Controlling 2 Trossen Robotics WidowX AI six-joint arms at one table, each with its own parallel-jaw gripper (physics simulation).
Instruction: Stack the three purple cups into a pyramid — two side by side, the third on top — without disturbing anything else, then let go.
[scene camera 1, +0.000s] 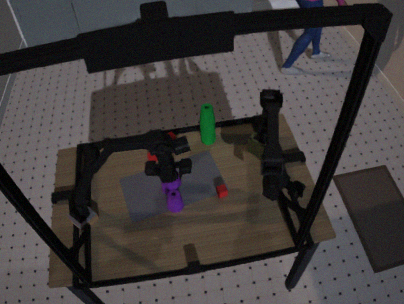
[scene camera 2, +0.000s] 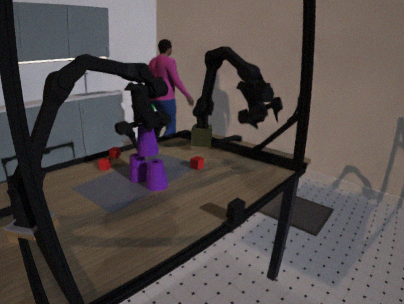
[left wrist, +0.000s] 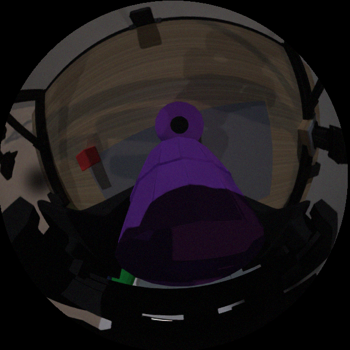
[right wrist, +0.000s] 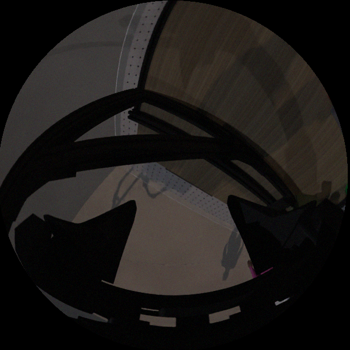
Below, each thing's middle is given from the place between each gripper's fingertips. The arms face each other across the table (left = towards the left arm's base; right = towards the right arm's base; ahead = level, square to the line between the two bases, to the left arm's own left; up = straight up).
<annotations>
Now: the grey mat (scene camera 1: 143, 194) 130 mm below my left hand, 60 mm ahead of it and 10 mm to the right of it.
My right gripper is now 40 cm to the right of the grey mat, 36 cm short of it and 16 cm above it.
</annotations>
